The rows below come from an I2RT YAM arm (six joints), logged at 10 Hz.
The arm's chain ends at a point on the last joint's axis. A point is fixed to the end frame.
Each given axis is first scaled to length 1.
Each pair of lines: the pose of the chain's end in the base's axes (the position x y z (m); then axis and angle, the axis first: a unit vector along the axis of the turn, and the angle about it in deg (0 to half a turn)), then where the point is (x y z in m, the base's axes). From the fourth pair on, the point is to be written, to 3 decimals.
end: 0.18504 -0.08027 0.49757 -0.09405 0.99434 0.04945 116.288
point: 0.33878 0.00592 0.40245
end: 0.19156 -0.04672 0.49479 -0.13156 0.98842 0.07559 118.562
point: 0.33440 0.05155 0.39454
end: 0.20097 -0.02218 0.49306 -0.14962 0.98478 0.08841 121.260
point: 0.33499 0.08167 0.38645
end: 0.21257 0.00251 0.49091 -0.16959 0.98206 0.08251 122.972
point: 0.341 0.107 0.378
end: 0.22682 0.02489 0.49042 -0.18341 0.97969 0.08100 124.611
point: 0.350 0.130 0.373
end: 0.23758 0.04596 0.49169 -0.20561 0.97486 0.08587 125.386
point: 0.356 0.154 0.372
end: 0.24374 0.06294 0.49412 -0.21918 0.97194 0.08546 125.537
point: 0.360 0.172 0.373
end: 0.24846 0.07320 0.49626 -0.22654 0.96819 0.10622 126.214
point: 0.359 0.189 0.376
